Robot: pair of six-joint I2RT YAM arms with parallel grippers.
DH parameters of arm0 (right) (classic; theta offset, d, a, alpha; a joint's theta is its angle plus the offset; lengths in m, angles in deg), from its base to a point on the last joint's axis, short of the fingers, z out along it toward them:
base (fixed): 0 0 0 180
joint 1: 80.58 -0.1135 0.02 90
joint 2: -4.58 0 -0.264 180
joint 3: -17.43 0 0.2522 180
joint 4: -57.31 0 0.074 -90
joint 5: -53.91 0 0 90
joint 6: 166.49 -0.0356 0 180
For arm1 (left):
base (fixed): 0 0 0 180
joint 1: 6.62 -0.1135 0.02 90
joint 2: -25.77 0 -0.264 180
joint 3: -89.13 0 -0.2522 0
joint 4: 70.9 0 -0.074 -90
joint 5: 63.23 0 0 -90
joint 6: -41.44 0.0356 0 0
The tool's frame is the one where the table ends.
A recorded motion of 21 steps. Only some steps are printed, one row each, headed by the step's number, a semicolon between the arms.
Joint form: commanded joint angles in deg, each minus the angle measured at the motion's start. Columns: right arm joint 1, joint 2, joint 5, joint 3, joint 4, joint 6; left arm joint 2, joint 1, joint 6, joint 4, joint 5, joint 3.
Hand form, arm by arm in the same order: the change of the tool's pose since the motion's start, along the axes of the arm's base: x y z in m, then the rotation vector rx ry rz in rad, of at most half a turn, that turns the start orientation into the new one. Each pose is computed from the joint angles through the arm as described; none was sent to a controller.
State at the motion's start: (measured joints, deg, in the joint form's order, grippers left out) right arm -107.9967 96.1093 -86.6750 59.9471 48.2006 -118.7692; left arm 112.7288 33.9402 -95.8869 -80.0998 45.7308 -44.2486
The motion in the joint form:
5: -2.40 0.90 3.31 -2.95 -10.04 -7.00; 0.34 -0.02 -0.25 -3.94 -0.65 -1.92
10: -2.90 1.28 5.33 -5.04 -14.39 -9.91; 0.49 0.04 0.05 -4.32 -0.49 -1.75
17: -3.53 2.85 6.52 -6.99 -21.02 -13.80; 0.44 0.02 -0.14 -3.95 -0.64 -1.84
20: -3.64 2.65 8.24 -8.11 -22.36 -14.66; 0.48 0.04 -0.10 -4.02 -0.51 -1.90
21: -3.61 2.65 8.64 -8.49 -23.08 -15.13; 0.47 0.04 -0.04 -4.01 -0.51 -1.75
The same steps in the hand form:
5: -0.0070 0.0073 -0.0033 0.0336 0.0003 -0.0524; -0.0105 0.0096 -0.0145 0.0762 0.0790 0.0105
10: -0.0118 0.0062 -0.0076 0.0405 0.0084 -0.0924; -0.0106 0.0092 -0.0148 0.0799 0.0820 0.0038
17: -0.0155 0.0067 -0.0120 0.0704 0.0195 -0.1238; -0.0103 0.0092 -0.0146 0.0769 0.0783 0.0083
20: -0.0183 0.0047 -0.0137 0.0651 0.0182 -0.1535; -0.0107 0.0094 -0.0151 0.0776 0.0813 0.0060
21: -0.0190 0.0039 -0.0141 0.0671 0.0187 -0.1631; -0.0102 0.0089 -0.0144 0.0760 0.0784 0.0052

